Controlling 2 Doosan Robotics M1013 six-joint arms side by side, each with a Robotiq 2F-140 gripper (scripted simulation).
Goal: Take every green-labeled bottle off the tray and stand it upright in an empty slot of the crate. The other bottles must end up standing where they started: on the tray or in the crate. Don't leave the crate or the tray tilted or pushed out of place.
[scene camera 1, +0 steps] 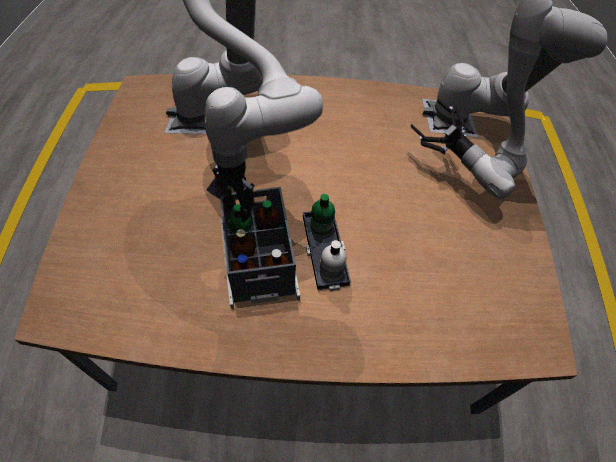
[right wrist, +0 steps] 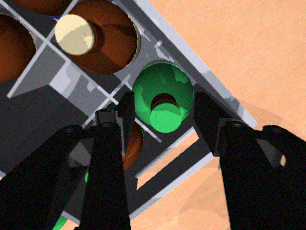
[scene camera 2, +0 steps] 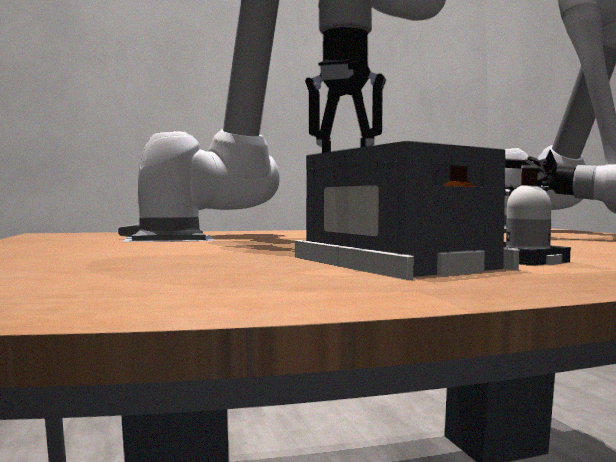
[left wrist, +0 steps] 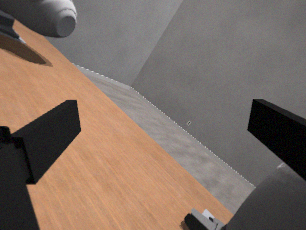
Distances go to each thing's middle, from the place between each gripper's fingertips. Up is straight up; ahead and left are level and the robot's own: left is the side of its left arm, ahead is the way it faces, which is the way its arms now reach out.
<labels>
Now: right hand (scene camera 1: 237, 213) 80 mm short of the crate (scene camera 2: 390, 197), 80 mm above it and 60 mm to the right of it. Also, from my right hand: tray (scene camera 1: 317, 243) (270 mm to the left, 150 mm below, 50 mm ahead).
I see my left gripper 47 cm short of the tray, 40 cm to the left of it and 16 cm above it. Round my left hand: crate 61 cm to the right, 50 cm ahead, 9 cm below.
</labels>
